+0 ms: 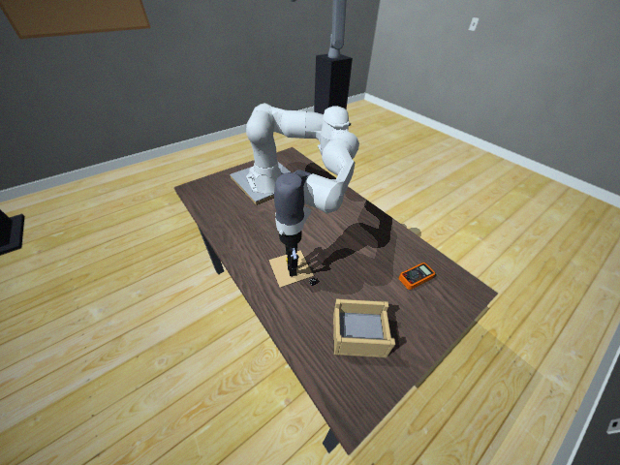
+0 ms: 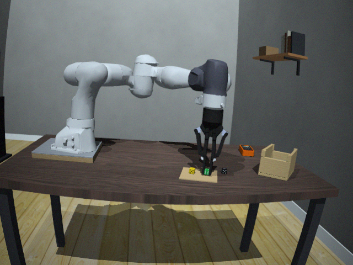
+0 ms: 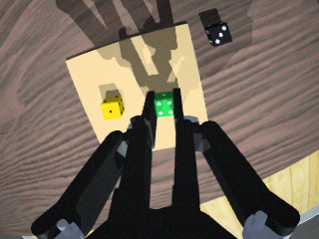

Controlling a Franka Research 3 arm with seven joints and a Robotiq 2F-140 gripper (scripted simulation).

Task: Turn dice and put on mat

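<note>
My hand is 3 cm above the green die. Round my hand: yellow die (5 cm behind, 2 cm to the left, 3 cm below); then black die (8 cm ahead, 4 cm to the left, 3 cm below); then tan mat (3 cm behind, 1 cm to the left, 4 cm below).
</note>
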